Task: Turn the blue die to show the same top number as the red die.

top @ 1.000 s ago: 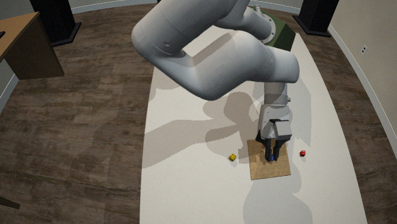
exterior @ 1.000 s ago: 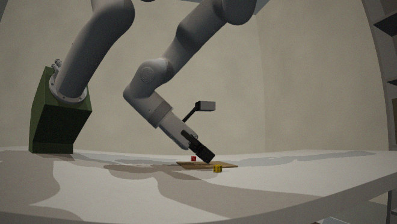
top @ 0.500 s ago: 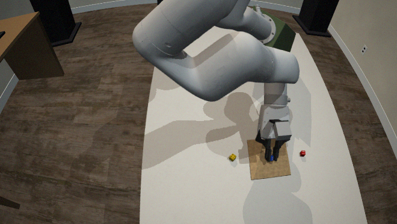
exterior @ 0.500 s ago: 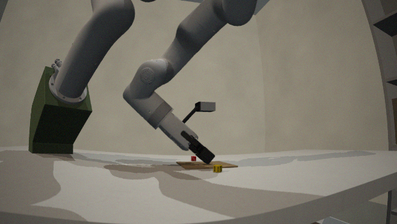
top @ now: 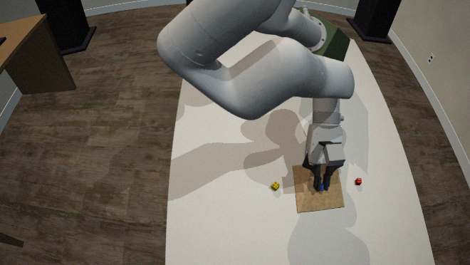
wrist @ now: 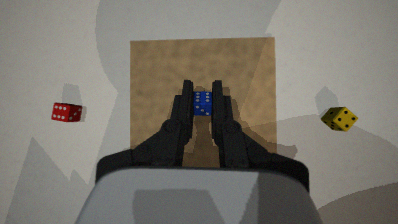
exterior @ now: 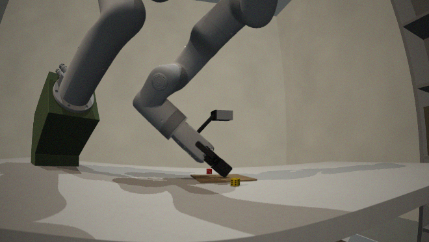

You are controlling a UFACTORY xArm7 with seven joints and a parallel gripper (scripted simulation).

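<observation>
My gripper is now 30 mm above the mat. Also, from my hand: blue die (20 mm below, 10 mm ahead); then red die (130 mm to the left, 20 mm below, 10 mm ahead); then yellow die (120 mm to the right, 20 mm below, 20 mm behind).
</observation>
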